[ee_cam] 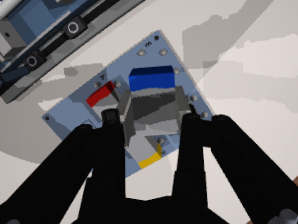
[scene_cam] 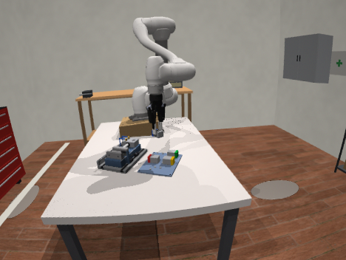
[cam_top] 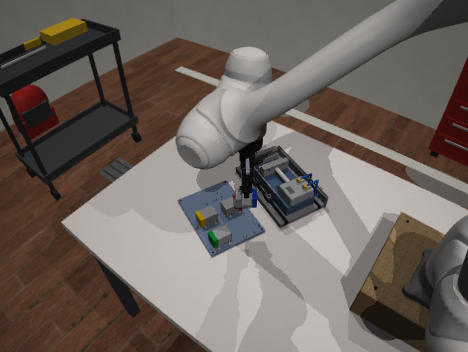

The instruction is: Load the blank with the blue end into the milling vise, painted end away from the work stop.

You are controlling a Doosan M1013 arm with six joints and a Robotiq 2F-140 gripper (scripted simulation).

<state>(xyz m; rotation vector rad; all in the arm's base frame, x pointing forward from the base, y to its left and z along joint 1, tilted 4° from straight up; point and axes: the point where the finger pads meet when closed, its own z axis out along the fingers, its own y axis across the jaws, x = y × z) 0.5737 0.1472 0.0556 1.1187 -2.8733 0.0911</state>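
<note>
Now: the blue-ended blank 3 cm below my hand. Also, from my hand: red-ended blank (16 cm below, 9 cm ahead, 3 cm to the right); then yellow-ended blank (16 cm below, 11 cm ahead, 6 cm to the left); then green blank (16 cm below, 9 cm to the left, 3 cm ahead).
</note>
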